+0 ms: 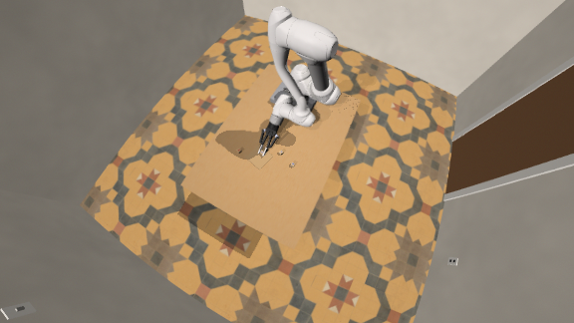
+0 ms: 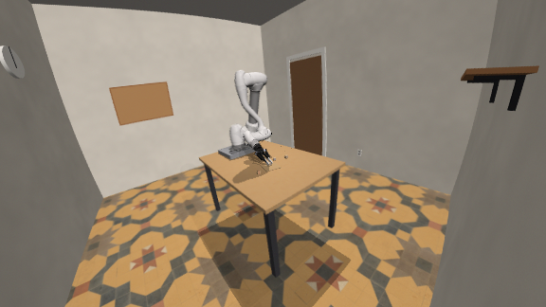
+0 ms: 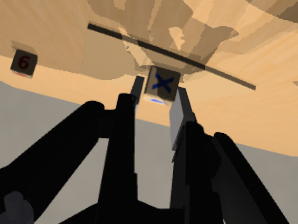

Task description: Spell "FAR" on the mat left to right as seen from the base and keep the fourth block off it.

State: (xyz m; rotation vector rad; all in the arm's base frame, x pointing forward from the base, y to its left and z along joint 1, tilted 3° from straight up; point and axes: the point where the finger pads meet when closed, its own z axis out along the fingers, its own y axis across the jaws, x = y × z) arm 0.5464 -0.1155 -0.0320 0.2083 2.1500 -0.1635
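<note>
My gripper is now 40 mm short of the tan mat, 40 mm above it and 20 mm to the left of it. Round my hand: R block: 170 mm to the right, 40 mm ahead, 30 mm below.
</note>
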